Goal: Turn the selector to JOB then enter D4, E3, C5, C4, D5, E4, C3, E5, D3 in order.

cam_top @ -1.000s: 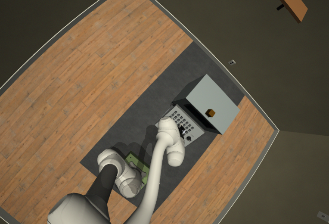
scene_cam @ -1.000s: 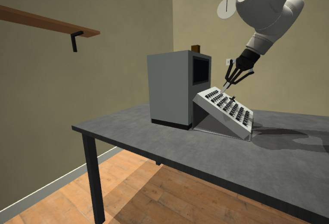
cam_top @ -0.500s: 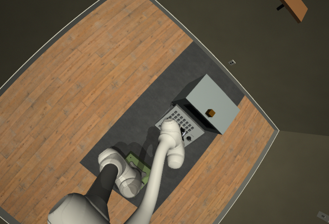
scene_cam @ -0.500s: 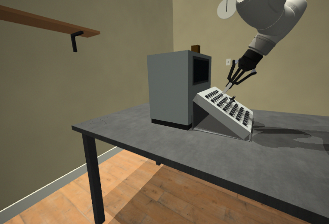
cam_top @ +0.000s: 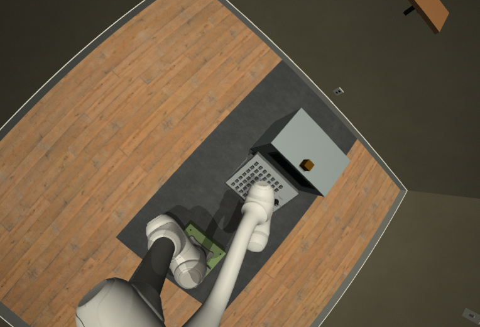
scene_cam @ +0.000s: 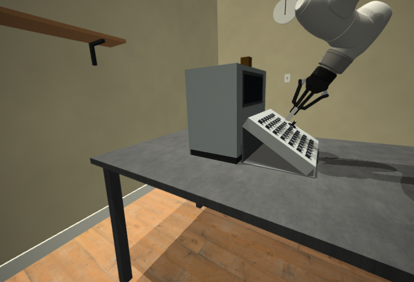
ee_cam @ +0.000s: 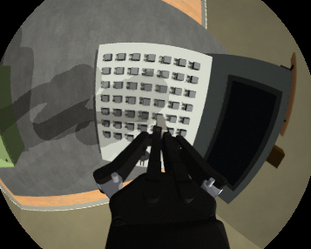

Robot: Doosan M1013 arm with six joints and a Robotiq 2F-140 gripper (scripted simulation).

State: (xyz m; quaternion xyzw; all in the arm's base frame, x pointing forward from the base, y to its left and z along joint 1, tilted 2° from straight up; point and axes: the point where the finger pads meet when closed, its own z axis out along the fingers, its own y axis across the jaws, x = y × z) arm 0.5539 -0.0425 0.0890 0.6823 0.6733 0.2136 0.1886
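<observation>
Now: hand 90 mm above the key E4, 30 mm to the right of it and 20 mm past it. The rest, counted from my hand: keypad (110 mm below, 30 mm ahead, 20 mm to the right); black selector knob (130 mm to the right, 60 mm below, 10 mm ahead).
</observation>
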